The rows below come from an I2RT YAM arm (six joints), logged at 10 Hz.
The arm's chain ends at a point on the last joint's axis. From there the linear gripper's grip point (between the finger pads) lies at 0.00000 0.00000 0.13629 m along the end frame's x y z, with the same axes.
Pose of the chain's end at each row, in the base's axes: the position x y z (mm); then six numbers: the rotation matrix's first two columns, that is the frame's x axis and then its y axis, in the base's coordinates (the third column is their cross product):
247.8 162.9 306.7 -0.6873 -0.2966 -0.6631 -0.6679 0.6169 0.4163
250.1 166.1 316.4 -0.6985 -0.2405 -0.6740 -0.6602 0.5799 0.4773
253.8 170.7 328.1 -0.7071 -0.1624 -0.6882 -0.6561 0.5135 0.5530
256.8 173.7 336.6 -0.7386 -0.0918 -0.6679 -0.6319 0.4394 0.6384
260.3 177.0 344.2 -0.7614 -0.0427 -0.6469 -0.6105 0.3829 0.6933
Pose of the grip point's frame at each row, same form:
286.7 262.3 221.9 -0.6873 -0.2966 -0.6631 -0.6679 0.6169 0.4163
287.7 272.2 239.6 -0.6985 -0.2405 -0.6740 -0.6602 0.5799 0.4773
289.7 285.5 264.1 -0.7071 -0.1624 -0.6882 -0.6561 0.5135 0.5530
288.8 295.5 284.5 -0.7386 -0.0918 -0.6679 -0.6319 0.4394 0.6384
290.0 302.8 300.9 -0.7614 -0.0427 -0.6469 -0.6105 0.3829 0.6933

